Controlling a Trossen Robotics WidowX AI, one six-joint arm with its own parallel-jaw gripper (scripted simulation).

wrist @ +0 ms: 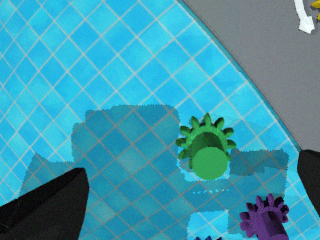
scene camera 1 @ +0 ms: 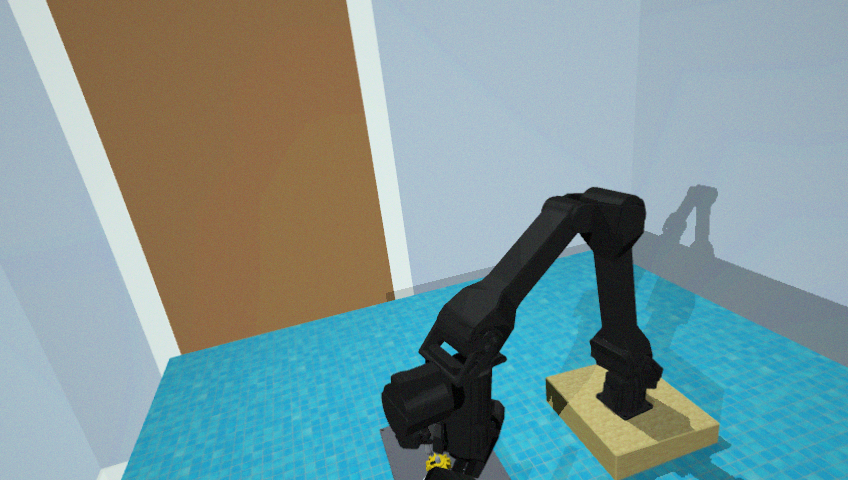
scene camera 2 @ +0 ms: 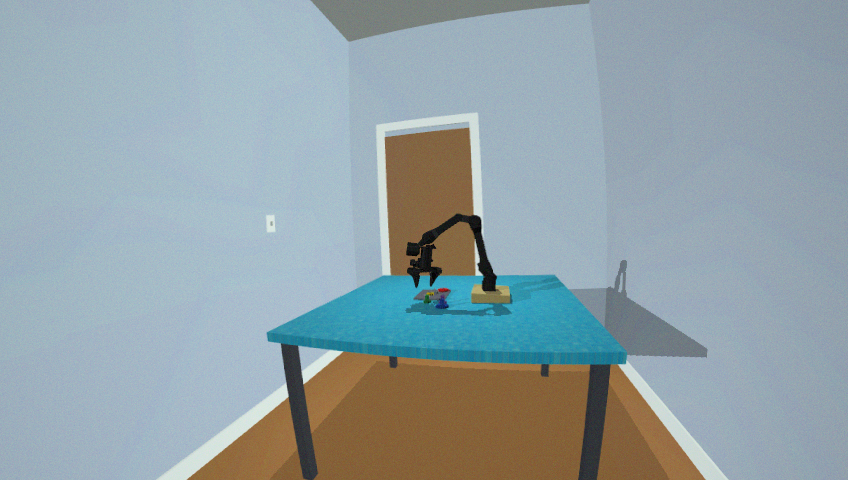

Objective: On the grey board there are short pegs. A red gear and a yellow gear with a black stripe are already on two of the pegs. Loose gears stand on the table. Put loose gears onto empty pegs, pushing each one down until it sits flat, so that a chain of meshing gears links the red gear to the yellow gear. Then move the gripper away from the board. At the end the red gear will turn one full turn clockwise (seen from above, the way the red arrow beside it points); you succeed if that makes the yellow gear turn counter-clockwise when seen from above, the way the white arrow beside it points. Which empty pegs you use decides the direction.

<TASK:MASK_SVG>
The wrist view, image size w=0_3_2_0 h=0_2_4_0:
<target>my gripper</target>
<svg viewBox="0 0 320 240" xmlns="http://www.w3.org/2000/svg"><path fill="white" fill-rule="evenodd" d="M85 169L73 168L72 171L67 171L63 175L57 176L56 179L40 185L39 188L32 189L27 195L24 193L23 196L19 196L17 199L12 200L11 203L0 207L0 240L79 240L81 227L84 224L83 220L89 193L89 181ZM304 149L304 151L299 153L297 173L299 173L301 183L303 183L303 187L307 191L305 193L307 193L309 200L311 200L313 207L316 209L317 215L320 217L320 152L313 151L313 149L312 151Z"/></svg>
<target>green gear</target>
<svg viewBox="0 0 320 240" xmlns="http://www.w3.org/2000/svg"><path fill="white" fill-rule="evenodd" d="M207 112L203 117L204 123L199 123L196 116L192 116L192 129L187 127L187 125L181 125L180 131L184 136L187 136L187 139L180 137L180 139L176 140L176 145L185 148L180 152L179 159L184 160L188 157L188 168L192 168L196 176L203 180L213 180L223 176L223 173L227 171L228 161L232 160L227 148L236 148L237 144L236 141L225 140L231 137L235 131L232 128L225 128L224 131L221 131L225 124L224 117L219 117L215 124L212 124L211 116Z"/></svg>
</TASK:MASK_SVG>
